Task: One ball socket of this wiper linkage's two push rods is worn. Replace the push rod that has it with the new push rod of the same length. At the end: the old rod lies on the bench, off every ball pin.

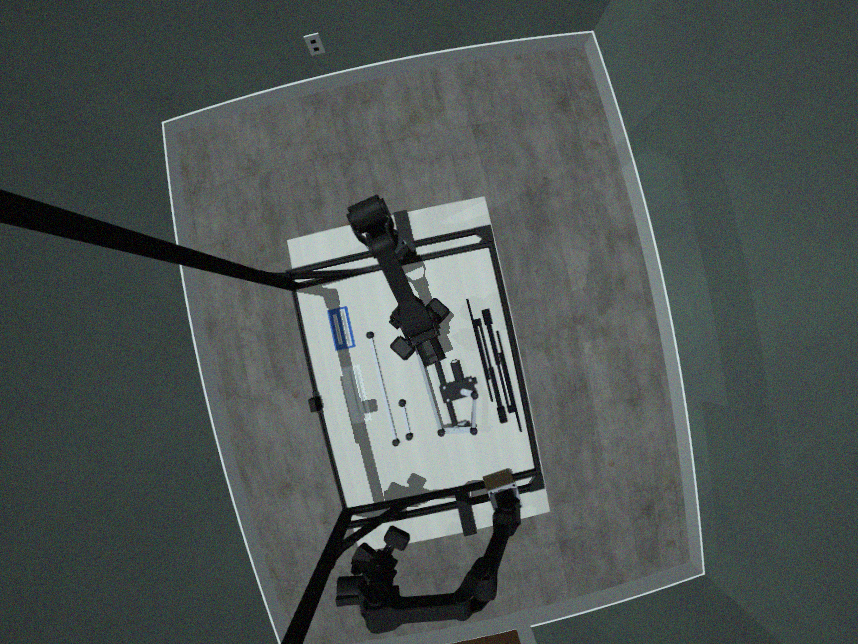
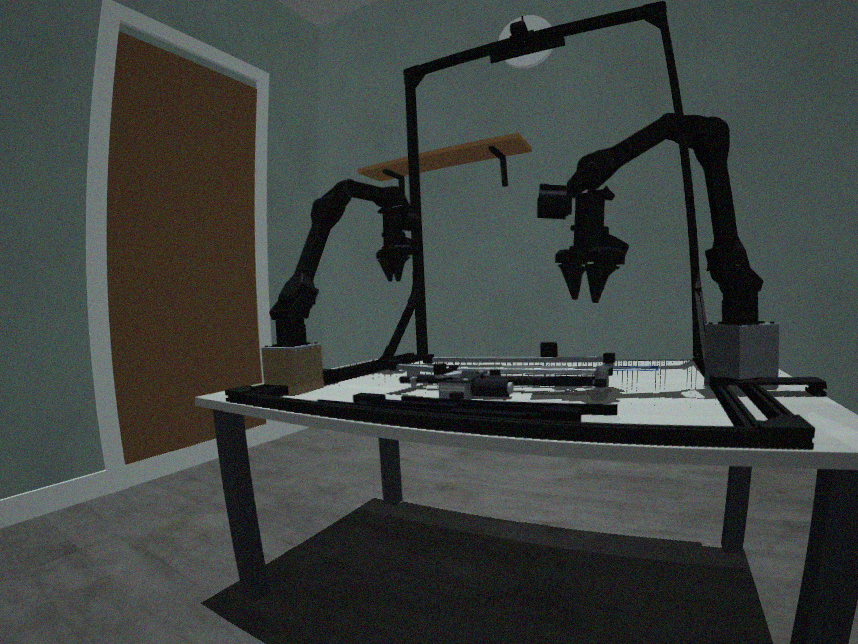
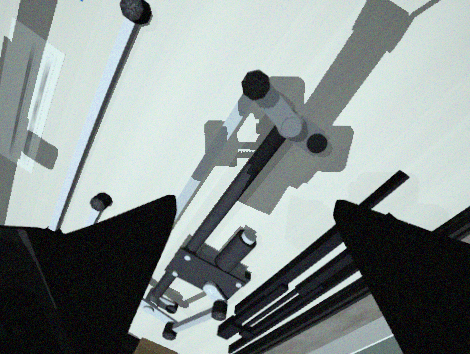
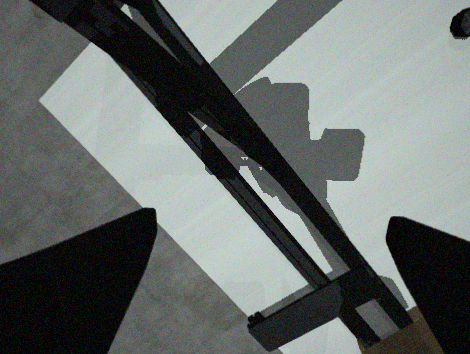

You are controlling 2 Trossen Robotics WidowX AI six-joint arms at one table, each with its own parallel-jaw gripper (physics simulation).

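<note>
The linkage's dark motor plate [image 1: 458, 390] [image 3: 207, 268] lies on the bench. Its long push rod [image 1: 431, 396] [image 3: 190, 192] runs beside a dark tube; its short push rod [image 1: 474, 413] [image 3: 193, 320] is at the lower end. Both look seated at their ends; socket wear cannot be told. A loose long rod [image 1: 383, 388] [image 3: 100, 105] and a loose short rod [image 1: 406, 420] lie apart, left of the linkage. My left gripper [image 1: 419, 327] [image 2: 584, 299] [image 3: 255, 205] is open and empty, high above the linkage. My right gripper [image 1: 374, 564] [image 2: 394, 279] [image 4: 270, 223] is open and empty, raised beyond the bench's lower edge.
Several dark bars [image 1: 494, 366] [image 3: 290, 267] lie right of the linkage. A blue-rimmed rectangle [image 1: 332, 329] and a pale marked rectangle lie at the left. Black frame rails [image 2: 485, 419] [image 4: 280, 175] edge the bench, with tall posts [image 2: 415, 207]. Arm shadows cross the bench.
</note>
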